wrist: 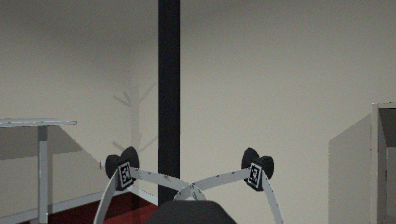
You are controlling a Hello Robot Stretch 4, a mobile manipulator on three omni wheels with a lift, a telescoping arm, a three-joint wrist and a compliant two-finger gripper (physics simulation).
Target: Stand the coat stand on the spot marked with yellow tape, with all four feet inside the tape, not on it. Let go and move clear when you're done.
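Frame: origin at the robot's base, x ahead, y left, z up, level; millimetres.
Seen in the pictures: gripper, fingertip midpoint: (190,160).
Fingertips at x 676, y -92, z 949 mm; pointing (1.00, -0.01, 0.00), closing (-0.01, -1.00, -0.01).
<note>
A point is followed by its place in that frame.
The coat stand's dark pole (169,90) @(x 740, y -63, z 1033 mm) runs upright through the wrist view, left of the middle, from the top edge down behind the gripper's bands. My gripper (190,160) @(x 676, y -92, z 949 mm) is open, with its two fingertips wide apart. The pole shows in the gap between them, nearer the left fingertip, and looks to stand beyond the tips, touching neither. The coat stand's feet and its hooks are out of view. A faint shadow with branching arms (134,105) @(x 3191, y 574, z 1056 mm) falls on the wall to the left of the pole. The yellow tape does not show.
A light table (42,170) @(x 2228, y 1059, z 524 mm) with a thin top and a leg stands at the left. A pale open-fronted cabinet (375,165) @(x 1253, y -809, z 793 mm) stands at the right edge. A beige wall (280,85) @(x 1844, y -685, z 1164 mm) is behind, with red floor (95,209) @(x 2756, y 867, z -27 mm) at lower left.
</note>
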